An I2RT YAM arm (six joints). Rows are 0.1 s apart.
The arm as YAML. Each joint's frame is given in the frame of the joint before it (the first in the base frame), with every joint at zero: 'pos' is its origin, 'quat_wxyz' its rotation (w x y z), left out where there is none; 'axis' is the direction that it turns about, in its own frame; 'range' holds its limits. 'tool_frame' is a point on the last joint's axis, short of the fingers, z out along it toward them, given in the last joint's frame.
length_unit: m
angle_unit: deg
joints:
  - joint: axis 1
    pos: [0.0, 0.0, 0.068]
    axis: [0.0, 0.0, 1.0]
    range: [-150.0, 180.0]
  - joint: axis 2
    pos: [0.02, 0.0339, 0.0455]
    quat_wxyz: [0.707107, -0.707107, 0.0, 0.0]
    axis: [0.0, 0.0, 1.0]
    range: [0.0, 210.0]
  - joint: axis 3
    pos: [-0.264, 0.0, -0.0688]
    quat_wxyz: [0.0, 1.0, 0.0, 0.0]
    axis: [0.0, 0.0, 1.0]
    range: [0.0, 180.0]
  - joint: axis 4
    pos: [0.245, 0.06, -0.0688]
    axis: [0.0, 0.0, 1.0]
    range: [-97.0, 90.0]
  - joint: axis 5
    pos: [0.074, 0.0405, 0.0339]
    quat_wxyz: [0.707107, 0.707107, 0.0, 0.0]
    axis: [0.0, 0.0, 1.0]
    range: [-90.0, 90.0]
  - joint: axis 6
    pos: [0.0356, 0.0, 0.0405]
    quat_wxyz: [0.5, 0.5, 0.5, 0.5]
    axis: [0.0, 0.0, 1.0]
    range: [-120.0, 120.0]
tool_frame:
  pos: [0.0, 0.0, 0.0]
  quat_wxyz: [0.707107, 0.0, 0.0, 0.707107]
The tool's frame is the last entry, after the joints.
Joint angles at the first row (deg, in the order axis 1, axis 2, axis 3, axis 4, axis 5, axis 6):
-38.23, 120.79, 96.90, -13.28, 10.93, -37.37
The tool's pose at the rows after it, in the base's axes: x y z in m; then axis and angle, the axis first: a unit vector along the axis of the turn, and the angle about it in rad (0 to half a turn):
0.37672, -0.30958, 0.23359, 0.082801, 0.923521, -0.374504, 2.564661
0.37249, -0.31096, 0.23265, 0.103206, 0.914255, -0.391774, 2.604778
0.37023, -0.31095, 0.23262, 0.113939, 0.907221, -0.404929, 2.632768
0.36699, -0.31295, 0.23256, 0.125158, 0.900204, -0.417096, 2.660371
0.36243, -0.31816, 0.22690, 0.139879, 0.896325, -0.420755, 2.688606
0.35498, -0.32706, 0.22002, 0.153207, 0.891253, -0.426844, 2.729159
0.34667, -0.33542, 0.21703, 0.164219, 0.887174, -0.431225, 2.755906
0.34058, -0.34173, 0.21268, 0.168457, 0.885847, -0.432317, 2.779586
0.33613, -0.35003, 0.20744, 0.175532, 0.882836, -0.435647, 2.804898
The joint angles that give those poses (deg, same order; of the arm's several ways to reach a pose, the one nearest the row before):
-38.34, 120.08, 96.45, -13.27, 14.89, -35.56
-38.52, 119.77, 95.79, -13.27, 18.54, -34.89
-38.50, 119.51, 95.34, -13.21, 21.14, -34.73
-38.77, 119.37, 95.08, -13.19, 23.46, -34.64
-39.50, 119.85, 94.75, -13.27, 24.93, -33.96
-40.77, 120.53, 94.46, -13.27, 26.56, -34.01
-42.11, 120.75, 94.21, -13.27, 27.41, -34.17
-43.12, 121.13, 93.98, -13.26, 27.80, -34.63
-44.15, 122.17, 94.51, -13.24, 28.58, -34.93

